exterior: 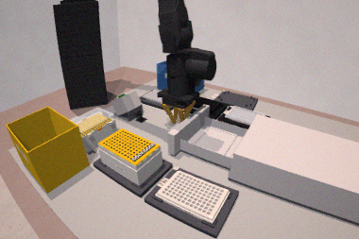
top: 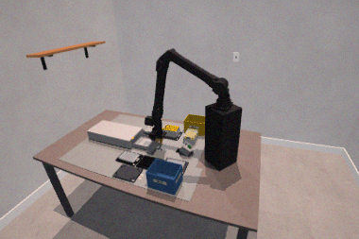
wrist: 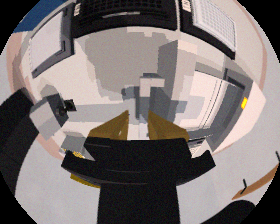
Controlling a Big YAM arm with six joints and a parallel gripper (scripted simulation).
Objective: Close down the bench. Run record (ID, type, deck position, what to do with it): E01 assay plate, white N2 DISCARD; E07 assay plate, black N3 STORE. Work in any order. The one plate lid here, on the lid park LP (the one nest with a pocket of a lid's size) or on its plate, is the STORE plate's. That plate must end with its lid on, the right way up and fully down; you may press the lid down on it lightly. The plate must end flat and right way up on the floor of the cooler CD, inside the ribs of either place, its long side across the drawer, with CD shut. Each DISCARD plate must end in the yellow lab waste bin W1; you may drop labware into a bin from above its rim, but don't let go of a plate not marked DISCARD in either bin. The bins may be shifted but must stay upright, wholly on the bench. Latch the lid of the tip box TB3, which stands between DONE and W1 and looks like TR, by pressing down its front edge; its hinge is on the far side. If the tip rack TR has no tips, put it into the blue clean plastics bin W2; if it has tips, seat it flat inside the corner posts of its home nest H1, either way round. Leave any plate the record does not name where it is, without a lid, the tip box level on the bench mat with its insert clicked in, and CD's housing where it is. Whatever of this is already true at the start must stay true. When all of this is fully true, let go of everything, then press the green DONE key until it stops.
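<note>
The plate lid is 22 cm behind my hand, 13 cm to the left of it and 3 cm below it. The rest, counted from my hand: black slab 6 cm behind, 19 cm to the left, 4 cm below; then cooler drawer 15 cm ahead, 3 cm to the left, 2 cm below; then black plate 6 cm behind, 19 cm to the left, 2 cm below.
</note>
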